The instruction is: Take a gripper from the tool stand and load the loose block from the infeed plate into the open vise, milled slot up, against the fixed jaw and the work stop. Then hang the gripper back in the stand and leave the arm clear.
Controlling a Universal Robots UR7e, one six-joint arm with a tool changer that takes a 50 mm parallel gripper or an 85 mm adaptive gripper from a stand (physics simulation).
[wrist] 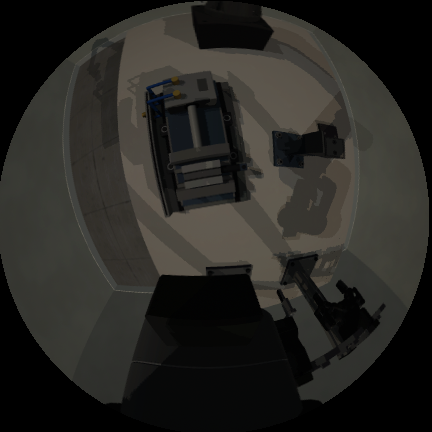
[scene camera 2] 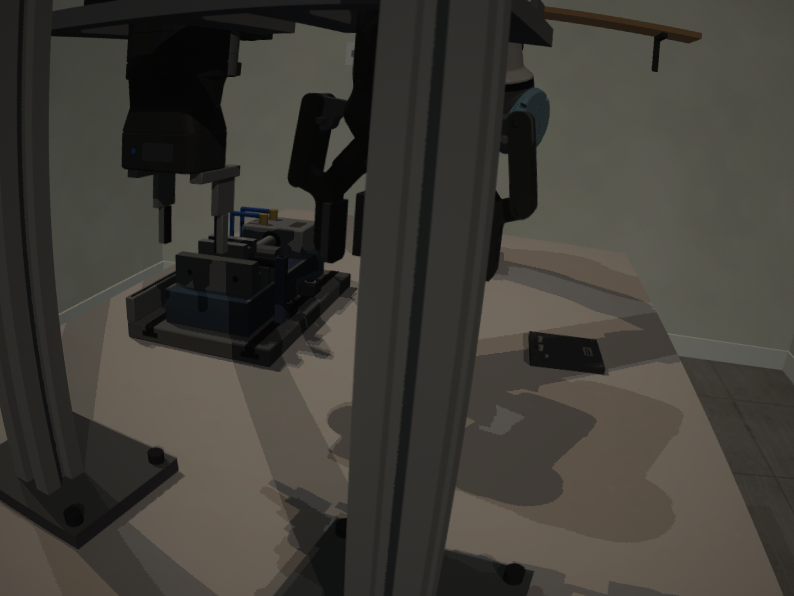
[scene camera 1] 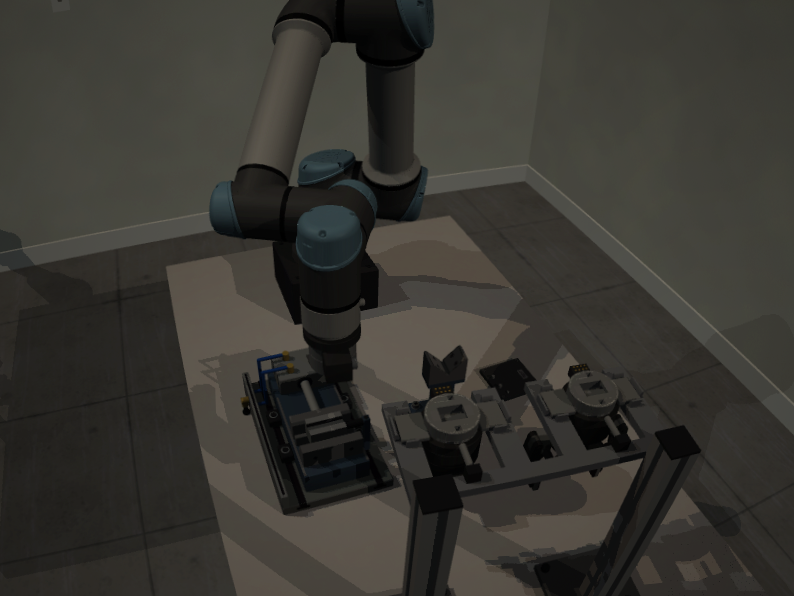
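Frame: origin at the arm's base, x ahead, y left, z up, level; millimetres.
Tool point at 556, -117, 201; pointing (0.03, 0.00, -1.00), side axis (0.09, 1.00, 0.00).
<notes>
Offsets run from my tool point to a thing's top centre, as dx, dy, dz. "spot": to the spot under its first point.
The block @(-63, -2, -190) [wrist: 202,183] sits between the jaws of the vise @(-134, -11, -201) [scene camera 1: 333,452] [scene camera 2: 211,309] [wrist: 206,192], seen as light bars with a dark slot between them facing up. Whether it touches the fixed jaw and the work stop @(spot: -67, +62, -202) [wrist: 240,167] cannot be told. The arm's tool changer [scene camera 1: 337,364] is bare, high above the vise in scene camera 1. The parallel gripper [scene camera 2: 193,245] hangs in the tool stand [scene camera 1: 525,474] [scene camera 2: 416,320], fingers apart and empty. The adaptive gripper [scene camera 1: 565,479] hangs in the other bay, also open; a post partly hides it in scene camera 2.
A V-shaped nest @(spot: -106, +214, -164) [scene camera 1: 443,368] [wrist: 331,144] on a blue base plate @(spot: -91, +189, -290) [wrist: 280,156] stands between vise and stand, with no block on it. A flat black plate @(-167, +393, -292) [scene camera 1: 503,378] [scene camera 2: 565,354] lies beyond it. Blue hoses @(spot: -206, -83, -197) [scene camera 1: 261,375] rise at the vise's rear. The stand's posts rise at the front.
</notes>
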